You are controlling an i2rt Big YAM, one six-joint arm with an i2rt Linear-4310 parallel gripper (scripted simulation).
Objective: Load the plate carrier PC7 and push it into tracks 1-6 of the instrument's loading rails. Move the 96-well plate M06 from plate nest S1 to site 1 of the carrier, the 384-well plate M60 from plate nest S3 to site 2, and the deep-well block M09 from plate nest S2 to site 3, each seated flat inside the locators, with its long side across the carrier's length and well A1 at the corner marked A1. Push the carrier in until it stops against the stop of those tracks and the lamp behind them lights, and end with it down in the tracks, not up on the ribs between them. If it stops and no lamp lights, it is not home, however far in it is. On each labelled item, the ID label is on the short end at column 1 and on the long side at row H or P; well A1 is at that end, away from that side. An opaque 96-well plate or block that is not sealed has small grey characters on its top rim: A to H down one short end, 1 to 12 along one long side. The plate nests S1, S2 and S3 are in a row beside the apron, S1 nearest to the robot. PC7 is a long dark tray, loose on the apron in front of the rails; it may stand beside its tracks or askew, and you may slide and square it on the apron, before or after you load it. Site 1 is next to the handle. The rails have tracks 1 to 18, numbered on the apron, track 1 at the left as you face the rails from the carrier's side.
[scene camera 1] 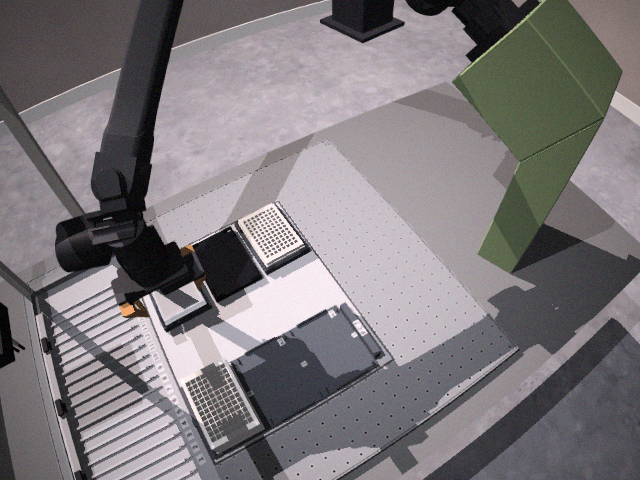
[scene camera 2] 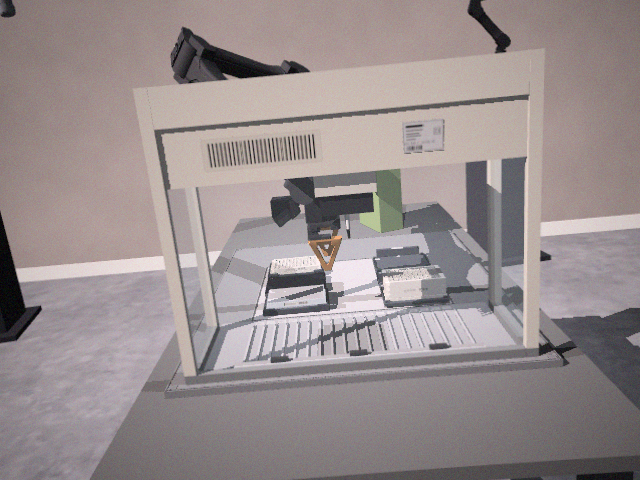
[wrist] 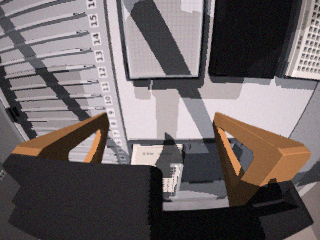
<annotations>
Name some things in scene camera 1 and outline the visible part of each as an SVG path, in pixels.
My gripper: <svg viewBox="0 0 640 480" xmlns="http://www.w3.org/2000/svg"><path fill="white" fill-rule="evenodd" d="M191 245L179 249L175 241L166 244L165 247L171 261L168 261L156 242L156 250L150 258L151 260L145 265L136 267L123 265L133 280L122 267L117 269L118 278L111 281L111 286L124 318L148 318L148 312L139 299L158 289L164 295L167 295L194 281L198 291L201 290L206 273Z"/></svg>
A dark carrier PC7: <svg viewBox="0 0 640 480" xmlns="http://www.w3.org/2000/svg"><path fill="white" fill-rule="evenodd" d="M346 302L340 305L340 310L337 305L327 310L324 309L297 324L296 327L276 338L271 338L229 362L265 429L222 453L217 454L211 450L183 387L181 387L194 417L194 420L192 420L194 427L199 428L213 460L292 418L378 366L375 359L380 357L381 350Z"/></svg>
</annotations>
